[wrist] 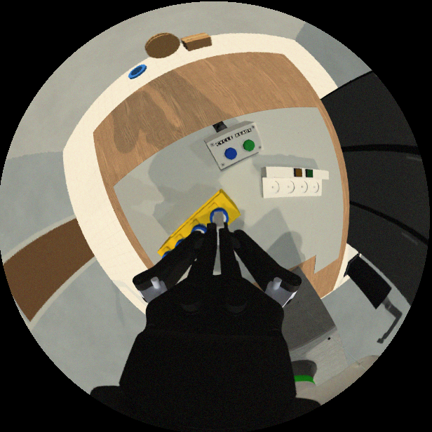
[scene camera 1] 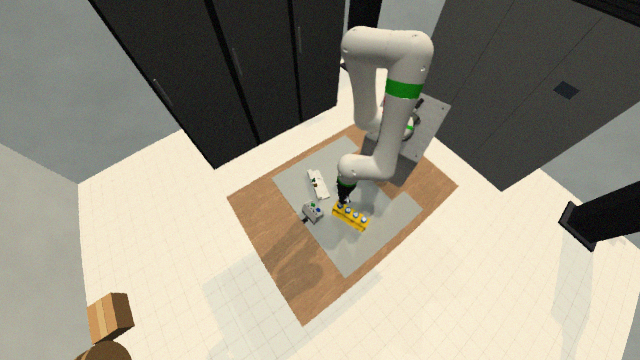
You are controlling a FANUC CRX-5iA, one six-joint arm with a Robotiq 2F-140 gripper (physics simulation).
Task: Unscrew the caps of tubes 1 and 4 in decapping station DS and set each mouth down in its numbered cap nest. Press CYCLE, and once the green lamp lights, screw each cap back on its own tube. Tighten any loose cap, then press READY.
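Frame: origin at the arm's base, x ahead, y left, z up, level; centimetres.
Seen in the pictures: gripper, fingertip midpoint: (scene camera 1: 340, 204).
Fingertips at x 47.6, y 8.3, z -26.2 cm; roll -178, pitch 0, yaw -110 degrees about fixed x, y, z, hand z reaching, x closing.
Offsets run from my fingertips to a thing's middle. "pt": to the spot under its first point. Level surfaces: height alone.
The yellow decapping station @[pt dz -12.0, dx -2.2, dy +9.0 cm] (scene camera 1: 350, 221) (wrist: 223, 199) holds several upright tubes in a row, with blue-rimmed caps. My gripper (scene camera 1: 345, 201) (wrist: 218, 218) is shut and empty, its fingertips over the end cap nearest the white cap-nest block and partly hiding it. Whether they touch the cap cannot be told. The white block @[dz -9.8, dx -1.3, dy -23.5 cm] (scene camera 1: 318, 185) (wrist: 292, 189) has several round nests with no caps standing in them. Its two small lamps, a brown one (wrist: 298, 172) and a dark green one (wrist: 309, 173), look unlit. The grey button box @[dz -8.3, dx +13.3, dy -8.8 cm] (scene camera 1: 311, 213) (wrist: 221, 162) carries the blue CYCLE button @[dz -6.1, dx +10.9, dy -6.8 cm] (scene camera 1: 318, 210) (wrist: 230, 153) and green READY button @[dz -6.1, dx +11.4, dy -11.3 cm] (scene camera 1: 313, 204) (wrist: 249, 145).
A grey mat @[dz -12.5 cm] (scene camera 1: 345, 260) (wrist: 150, 215) lies on the wooden table top @[dz -12.8 cm] (scene camera 1: 250, 210) (wrist: 250, 80). The button box stands near the mat's edge, between the station and nest block in the wrist view. The grey robot base (scene camera 1: 432, 125) stands at the table's far side. Dark cabinets stand beyond.
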